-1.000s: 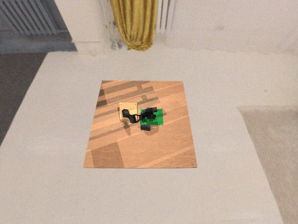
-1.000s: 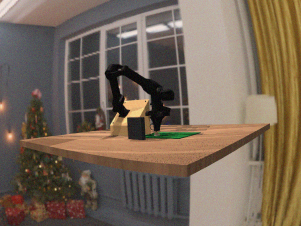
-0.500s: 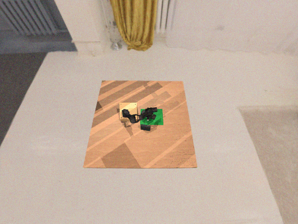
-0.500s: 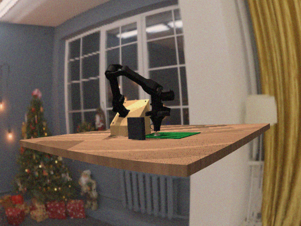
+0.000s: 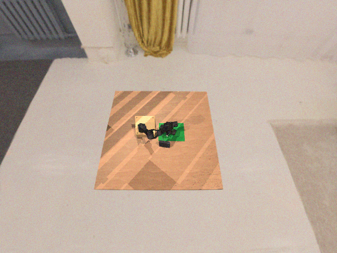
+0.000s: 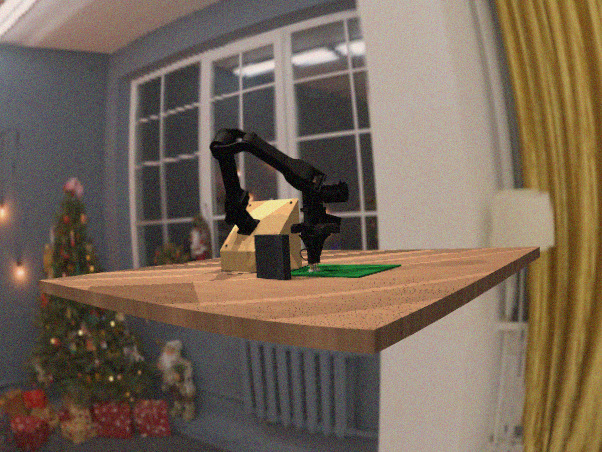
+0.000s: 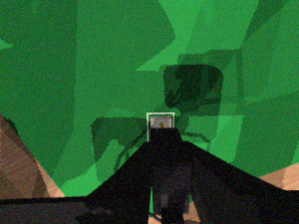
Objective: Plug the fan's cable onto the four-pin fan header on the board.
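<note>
Now: gripper tip 4 cm above the fan header and 1 cm to the left of it. Round my gripper tip: board 5 cm below, 4 cm to the left, 4 cm ahead; black fan 14 cm to the right, 2 cm behind, 2 cm above; fan plug 1 cm to the right, 1 cm above.
</note>
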